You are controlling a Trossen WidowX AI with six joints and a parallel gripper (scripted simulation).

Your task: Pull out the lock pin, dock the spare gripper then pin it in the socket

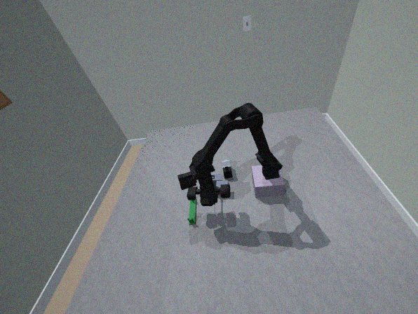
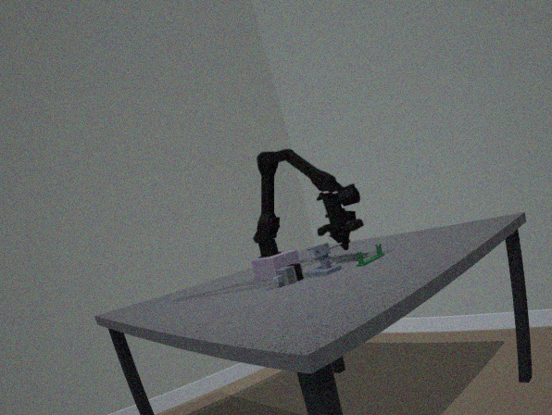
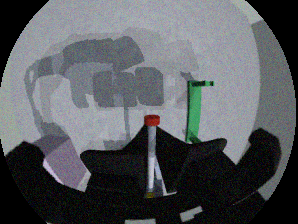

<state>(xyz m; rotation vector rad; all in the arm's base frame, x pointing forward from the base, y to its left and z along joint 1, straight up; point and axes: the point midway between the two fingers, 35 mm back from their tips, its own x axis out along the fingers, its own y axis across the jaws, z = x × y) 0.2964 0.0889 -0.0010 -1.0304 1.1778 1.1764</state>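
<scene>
Now: the green cradle 11 cm ahead of my gripper tip, 3 cm below it and 1 cm to the right of it. From my gripper tip the other things lie so: socket: 12 cm to the right, 2 cm behind; spare gripper: 23 cm to the right, 10 cm behind, 2 cm below.
</scene>
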